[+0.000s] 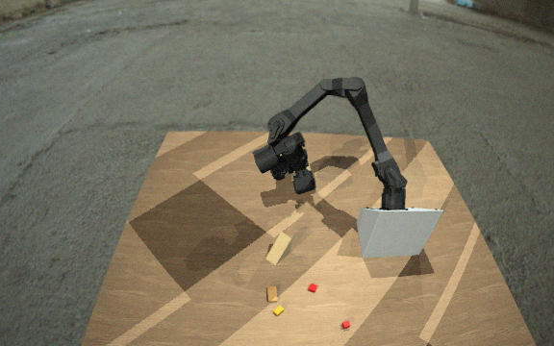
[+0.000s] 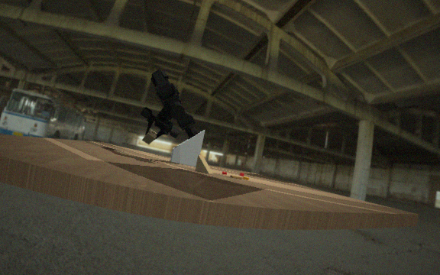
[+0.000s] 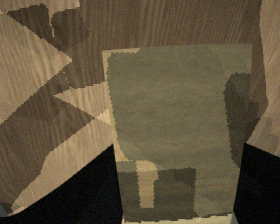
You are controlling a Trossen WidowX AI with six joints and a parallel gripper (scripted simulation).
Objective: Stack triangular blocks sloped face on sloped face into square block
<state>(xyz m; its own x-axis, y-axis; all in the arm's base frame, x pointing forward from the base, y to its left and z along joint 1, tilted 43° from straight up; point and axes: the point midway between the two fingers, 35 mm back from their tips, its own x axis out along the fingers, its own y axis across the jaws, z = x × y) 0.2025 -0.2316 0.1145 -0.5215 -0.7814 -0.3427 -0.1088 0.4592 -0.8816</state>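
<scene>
Right now my gripper tip is 16 cm short of the small tan block, 38 cm to the right of it and 9 cm above it. Round my gripper tip: tan triangular block: 1 cm above; orange cube: 15 cm ahead, 43 cm to the left, 9 cm below.
</scene>
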